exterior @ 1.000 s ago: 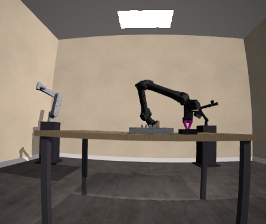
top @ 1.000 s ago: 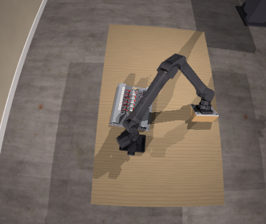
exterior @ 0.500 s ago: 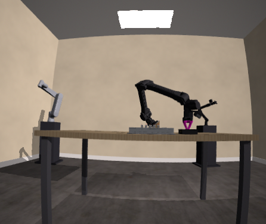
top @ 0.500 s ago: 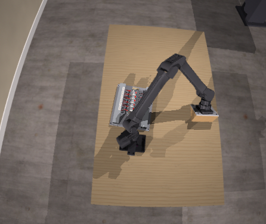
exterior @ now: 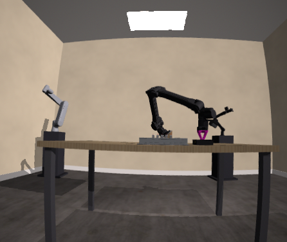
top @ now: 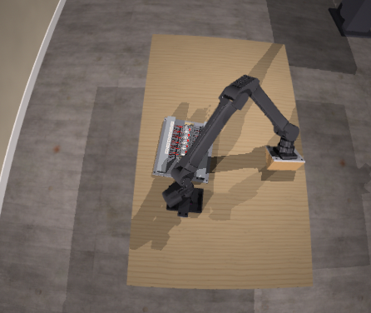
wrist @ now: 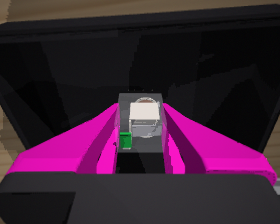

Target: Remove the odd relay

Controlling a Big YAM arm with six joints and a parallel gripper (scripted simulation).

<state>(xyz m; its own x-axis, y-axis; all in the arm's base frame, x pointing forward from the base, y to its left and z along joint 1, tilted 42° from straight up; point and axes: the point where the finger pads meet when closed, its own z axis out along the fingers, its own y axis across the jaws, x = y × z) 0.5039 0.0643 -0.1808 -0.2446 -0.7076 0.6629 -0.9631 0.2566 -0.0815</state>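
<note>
The relay lies right at my hand. The rest, counted from my hand: black tray (2 cm below).
</note>
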